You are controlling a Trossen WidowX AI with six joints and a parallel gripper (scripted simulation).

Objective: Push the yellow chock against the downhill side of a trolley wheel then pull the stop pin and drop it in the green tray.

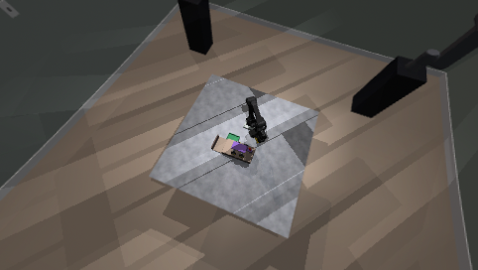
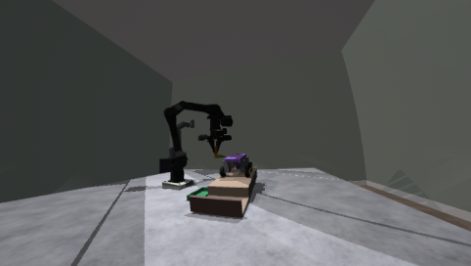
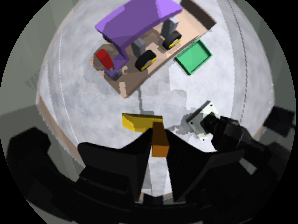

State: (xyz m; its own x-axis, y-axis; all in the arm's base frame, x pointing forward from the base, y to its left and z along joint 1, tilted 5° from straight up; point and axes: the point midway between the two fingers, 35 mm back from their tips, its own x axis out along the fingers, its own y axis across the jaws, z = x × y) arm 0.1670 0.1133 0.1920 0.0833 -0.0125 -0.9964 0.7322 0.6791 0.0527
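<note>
Right now the yellow chock is 2 cm ahead of my gripper tip, 1 cm to the left of it and 1 cm below it. Also, from my gripper tip: wooden ramp: 15 cm ahead, 11 cm to the right, 13 cm below; red-headed stop pin: 13 cm ahead, 1 cm to the right, 5 cm below; purple trolley: 15 cm ahead, 10 cm to the right, 6 cm below.
</note>
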